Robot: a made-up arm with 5 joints. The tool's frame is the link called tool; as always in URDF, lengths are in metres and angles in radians.
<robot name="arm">
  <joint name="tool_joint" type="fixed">
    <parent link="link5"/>
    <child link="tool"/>
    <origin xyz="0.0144 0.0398 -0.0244" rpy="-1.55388 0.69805 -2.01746"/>
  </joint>
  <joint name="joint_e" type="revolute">
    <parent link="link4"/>
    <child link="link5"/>
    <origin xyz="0.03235 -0.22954 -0.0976" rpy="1.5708 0 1.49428"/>
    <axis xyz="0 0 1"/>
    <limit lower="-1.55" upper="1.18"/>
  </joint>
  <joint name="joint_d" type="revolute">
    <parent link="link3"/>
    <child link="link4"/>
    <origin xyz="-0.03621 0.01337 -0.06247" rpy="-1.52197 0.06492 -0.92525"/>
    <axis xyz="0 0 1"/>
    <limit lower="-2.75" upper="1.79"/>
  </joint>
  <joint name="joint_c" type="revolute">
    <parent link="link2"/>
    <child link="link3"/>
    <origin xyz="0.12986 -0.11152 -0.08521" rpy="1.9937 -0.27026 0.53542"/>
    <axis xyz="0 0 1"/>
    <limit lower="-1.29" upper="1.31"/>
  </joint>
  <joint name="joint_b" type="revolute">
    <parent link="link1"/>
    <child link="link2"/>
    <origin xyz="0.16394 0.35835 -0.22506" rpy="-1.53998 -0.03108 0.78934"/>
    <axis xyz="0 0 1"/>
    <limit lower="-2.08" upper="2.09"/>
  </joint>
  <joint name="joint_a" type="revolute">
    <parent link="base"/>
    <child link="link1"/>
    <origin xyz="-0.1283 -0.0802 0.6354" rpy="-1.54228 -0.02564 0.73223"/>
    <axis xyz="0 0 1"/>
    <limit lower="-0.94" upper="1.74"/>
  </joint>
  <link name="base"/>
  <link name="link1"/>
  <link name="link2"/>
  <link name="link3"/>
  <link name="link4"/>
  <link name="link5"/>
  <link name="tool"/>
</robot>
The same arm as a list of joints. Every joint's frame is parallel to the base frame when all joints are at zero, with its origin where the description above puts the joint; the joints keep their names.
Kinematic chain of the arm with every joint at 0, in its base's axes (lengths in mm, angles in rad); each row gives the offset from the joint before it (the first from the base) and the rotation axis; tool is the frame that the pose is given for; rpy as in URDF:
joint_a: xyz -128.3 -80.2 635.4 axis -0.668798 0.742898 0.0285
joint_b: xyz 272.4 -43.9 -360.3 axis -0.548611 -0.424808 -0.720114
joint_c: xyz 37.5 186.4 -20.2 axis 0.011501 0.998747 -0.048702
joint_d: xyz -33.1 -61 24 axis -z
joint_e: xyz 49.8 226.4 97.6 axis +x
tool: xyz -24.4 -14.4 -39.8 rpy -0.9135 -0.7628 2.6661
Joint limits (rad, base to tool): -0.94..1.74 -2.08..2.09 -1.29..1.31 -2.75..1.79 -1.55..1.18

